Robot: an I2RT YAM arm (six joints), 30 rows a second.
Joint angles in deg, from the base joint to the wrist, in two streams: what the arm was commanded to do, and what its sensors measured. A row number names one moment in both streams.
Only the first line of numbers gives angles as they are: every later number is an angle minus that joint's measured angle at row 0.
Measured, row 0:
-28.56, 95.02, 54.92, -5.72, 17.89, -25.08
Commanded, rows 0 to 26:
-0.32, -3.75, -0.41, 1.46, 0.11, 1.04
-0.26, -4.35, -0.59, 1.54, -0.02, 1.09
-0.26, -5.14, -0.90, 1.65, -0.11, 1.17
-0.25, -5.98, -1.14, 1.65, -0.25, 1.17
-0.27, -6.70, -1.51, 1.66, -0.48, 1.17
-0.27, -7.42, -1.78, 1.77, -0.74, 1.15
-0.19, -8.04, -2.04, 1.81, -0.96, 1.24
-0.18, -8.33, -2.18, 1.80, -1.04, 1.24
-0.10, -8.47, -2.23, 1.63, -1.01, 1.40
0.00, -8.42, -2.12, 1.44, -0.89, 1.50
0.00, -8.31, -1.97, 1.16, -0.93, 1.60
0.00, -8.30, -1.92, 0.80, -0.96, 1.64
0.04, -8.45, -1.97, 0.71, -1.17, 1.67
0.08, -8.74, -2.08, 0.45, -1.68, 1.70
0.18, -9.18, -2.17, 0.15, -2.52, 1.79
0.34, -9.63, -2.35, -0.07, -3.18, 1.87
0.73, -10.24, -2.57, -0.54, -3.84, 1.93
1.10, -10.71, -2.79, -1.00, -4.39, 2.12
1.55, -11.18, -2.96, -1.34, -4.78, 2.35
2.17, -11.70, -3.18, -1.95, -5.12, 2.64
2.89, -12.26, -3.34, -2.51, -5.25, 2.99
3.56, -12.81, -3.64, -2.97, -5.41, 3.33
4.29, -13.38, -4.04, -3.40, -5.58, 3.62
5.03, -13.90, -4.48, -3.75, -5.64, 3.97
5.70, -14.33, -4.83, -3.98, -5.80, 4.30
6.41, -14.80, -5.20, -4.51, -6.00, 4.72
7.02, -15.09, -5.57, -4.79, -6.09, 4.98
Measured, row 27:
5.36, -13.57, -4.46, -2.97, -4.09, 2.86
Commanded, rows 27 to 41:
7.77, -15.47, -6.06, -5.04, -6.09, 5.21
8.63, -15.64, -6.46, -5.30, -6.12, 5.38
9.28, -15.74, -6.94, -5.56, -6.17, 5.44
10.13, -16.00, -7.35, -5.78, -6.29, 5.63
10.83, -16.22, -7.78, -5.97, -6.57, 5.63
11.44, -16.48, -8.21, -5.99, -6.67, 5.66
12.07, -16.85, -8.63, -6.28, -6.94, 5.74
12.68, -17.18, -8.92, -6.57, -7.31, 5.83
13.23, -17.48, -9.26, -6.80, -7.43, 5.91
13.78, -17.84, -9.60, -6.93, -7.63, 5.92
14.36, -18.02, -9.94, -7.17, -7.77, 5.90
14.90, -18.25, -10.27, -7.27, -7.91, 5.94
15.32, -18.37, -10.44, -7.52, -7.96, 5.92
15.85, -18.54, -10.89, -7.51, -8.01, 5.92
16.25, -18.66, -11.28, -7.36, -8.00, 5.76
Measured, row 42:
14.04, -17.42, -10.17, -5.90, -4.57, 4.87
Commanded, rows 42 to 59:
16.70, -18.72, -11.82, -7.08, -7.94, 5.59
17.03, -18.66, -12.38, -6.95, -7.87, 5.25
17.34, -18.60, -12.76, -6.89, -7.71, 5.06
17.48, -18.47, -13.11, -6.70, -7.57, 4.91
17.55, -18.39, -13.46, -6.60, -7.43, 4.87
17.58, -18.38, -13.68, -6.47, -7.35, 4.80
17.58, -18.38, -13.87, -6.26, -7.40, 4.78
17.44, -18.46, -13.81, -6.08, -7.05, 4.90
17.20, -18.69, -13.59, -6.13, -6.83, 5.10
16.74, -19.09, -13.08, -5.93, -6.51, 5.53
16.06, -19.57, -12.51, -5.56, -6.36, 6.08
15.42, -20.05, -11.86, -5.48, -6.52, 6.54
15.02, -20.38, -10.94, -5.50, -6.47, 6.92
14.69, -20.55, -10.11, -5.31, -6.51, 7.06
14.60, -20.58, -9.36, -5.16, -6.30, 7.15
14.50, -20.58, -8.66, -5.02, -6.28, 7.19
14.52, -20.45, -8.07, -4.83, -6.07, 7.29
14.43, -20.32, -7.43, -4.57, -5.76, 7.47
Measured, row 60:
14.67, -19.34, -10.04, -6.03, -4.94, 5.94
